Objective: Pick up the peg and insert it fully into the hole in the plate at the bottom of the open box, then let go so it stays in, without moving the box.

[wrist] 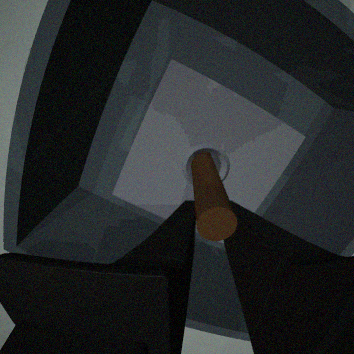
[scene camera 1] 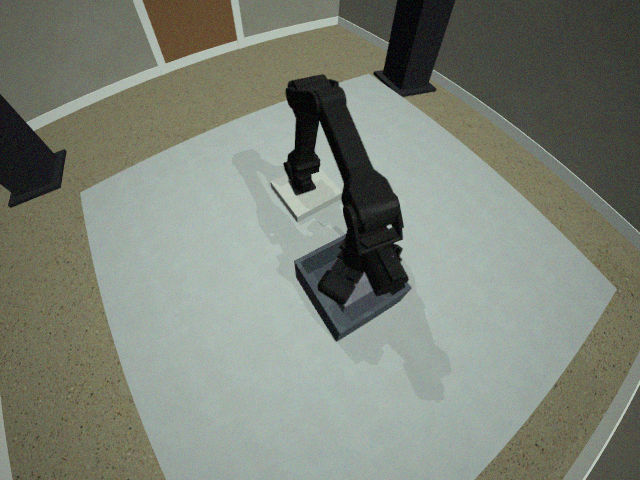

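Where they show: gripper, fingertip midpoint: [wrist: 206, 209] [scene camera 1: 349, 273]; arm's base at its link origin: [scene camera 1: 302, 184].
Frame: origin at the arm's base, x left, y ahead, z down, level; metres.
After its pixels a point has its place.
Observation:
The brown peg [wrist: 212, 195] @[x -0.009, y 0.341, z -0.081 m] is between my fingertips in the wrist view, its near round end toward the camera and its far end over the left part of the hole [wrist: 225, 166] @[x -0.023, y 0.343, z -0.031 m]. A crescent of the hole shows to the right of the peg; whether the tip is inside it or above it I cannot tell. The light plate [wrist: 150, 155] @[x 0.017, y 0.323, z -0.028 m] lies at the bottom of the open dark grey box [scene camera 1: 316, 303] @[x -0.108, y 0.352, z -0.025 m] [wrist: 107, 120] @[x 0.061, y 0.312, z 0.021 m]. My gripper [wrist: 206, 209] @[x -0.018, y 0.328, z -0.063 m] is shut on the peg, with its fingers reaching down into the box. In the scene view the arm's wrist and fingers hide the peg and the hole.
The box walls surround the fingers closely. The arm's white base plate [scene camera 1: 306, 207] @[x -0.020, y 0.082, z 0.001 m] stands behind the box on the pale mat [scene camera 1: 206, 330] @[x -0.373, y 0.300, z 0.029 m]. Dark pillars [scene camera 1: 413, 46] [scene camera 1: 23, 155] stand beyond the mat at the back right and at the left.

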